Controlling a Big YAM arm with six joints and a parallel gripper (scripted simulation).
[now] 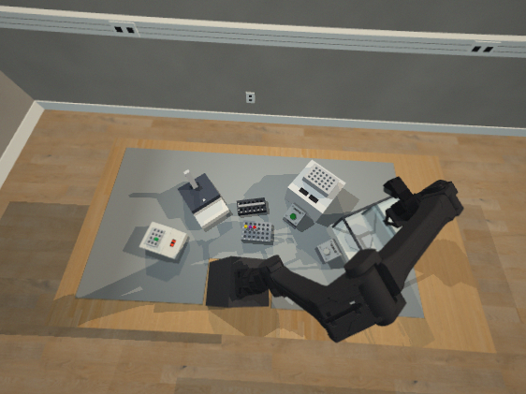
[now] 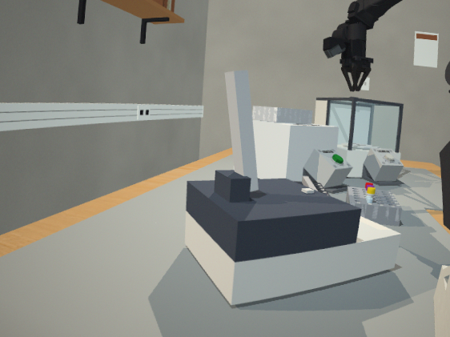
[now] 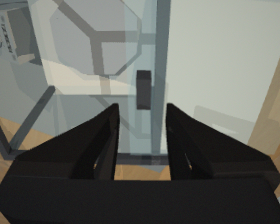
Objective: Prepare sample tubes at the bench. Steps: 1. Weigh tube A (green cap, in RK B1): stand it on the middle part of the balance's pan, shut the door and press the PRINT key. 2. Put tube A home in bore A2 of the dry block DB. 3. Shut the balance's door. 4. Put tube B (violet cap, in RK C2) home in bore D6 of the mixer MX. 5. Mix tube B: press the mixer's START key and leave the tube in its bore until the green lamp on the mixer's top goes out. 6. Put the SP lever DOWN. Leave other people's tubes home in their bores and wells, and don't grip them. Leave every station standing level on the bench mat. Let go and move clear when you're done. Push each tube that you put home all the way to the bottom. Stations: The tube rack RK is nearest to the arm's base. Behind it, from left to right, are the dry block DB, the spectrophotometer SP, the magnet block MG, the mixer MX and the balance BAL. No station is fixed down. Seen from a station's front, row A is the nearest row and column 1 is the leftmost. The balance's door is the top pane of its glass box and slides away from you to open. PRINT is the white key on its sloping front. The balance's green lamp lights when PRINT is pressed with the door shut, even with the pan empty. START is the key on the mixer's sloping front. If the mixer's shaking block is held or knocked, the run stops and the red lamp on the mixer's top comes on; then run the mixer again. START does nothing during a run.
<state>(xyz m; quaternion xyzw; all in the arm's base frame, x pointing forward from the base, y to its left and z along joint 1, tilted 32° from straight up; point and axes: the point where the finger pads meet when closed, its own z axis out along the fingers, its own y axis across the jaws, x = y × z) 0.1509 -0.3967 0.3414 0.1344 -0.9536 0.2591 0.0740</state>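
Now: hand 40 mm above the balance door, 30 mm to the left of it and 10 mm short of it. Also, from my hand: eight-sided pan (170 mm below, 60 mm to the left, 20 mm behind); print key (200 mm to the left, 180 mm below, 60 mm behind); mixer block (220 mm ahead, 190 mm to the left, 100 mm below).
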